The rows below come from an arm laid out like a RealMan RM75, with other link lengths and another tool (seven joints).
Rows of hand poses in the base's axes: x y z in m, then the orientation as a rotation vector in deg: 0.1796, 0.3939, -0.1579, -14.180, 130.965, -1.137; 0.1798, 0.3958, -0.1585, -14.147, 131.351, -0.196; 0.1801, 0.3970, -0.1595, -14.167, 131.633, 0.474; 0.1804, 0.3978, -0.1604, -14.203, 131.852, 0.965; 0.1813, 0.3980, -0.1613, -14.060, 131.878, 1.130; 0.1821, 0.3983, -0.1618, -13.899, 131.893, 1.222; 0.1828, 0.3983, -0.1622, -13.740, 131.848, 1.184; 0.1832, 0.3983, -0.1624, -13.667, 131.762, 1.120; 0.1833, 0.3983, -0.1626, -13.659, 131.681, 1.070; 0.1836, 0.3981, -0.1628, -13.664, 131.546, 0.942; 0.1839, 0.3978, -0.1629, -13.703, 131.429, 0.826; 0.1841, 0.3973, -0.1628, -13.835, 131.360, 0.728; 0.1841, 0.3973, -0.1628, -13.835, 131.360, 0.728
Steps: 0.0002, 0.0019, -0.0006, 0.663, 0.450, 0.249; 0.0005, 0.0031, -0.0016, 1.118, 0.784, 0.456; 0.0008, 0.0039, -0.0025, 1.443, 1.044, 0.622; 0.0017, 0.0041, -0.0034, 1.607, 1.073, 0.571; 0.0025, 0.0044, -0.0039, 1.725, 1.083, 0.484; 0.0032, 0.0044, -0.0043, 1.754, 1.023, 0.362; 0.0036, 0.0044, -0.0045, 1.738, 0.927, 0.296; 0.0037, 0.0044, -0.0047, 1.711, 0.842, 0.281; 0.0040, 0.0042, -0.0049, 1.627, 0.698, 0.254; 0.0043, 0.0039, -0.0050, 1.539, 0.575, 0.255; 0.0045, 0.0034, -0.0049, 1.430, 0.508, 0.324; 0.0045, 0.0034, -0.0049, 1.430, 0.508, 0.324
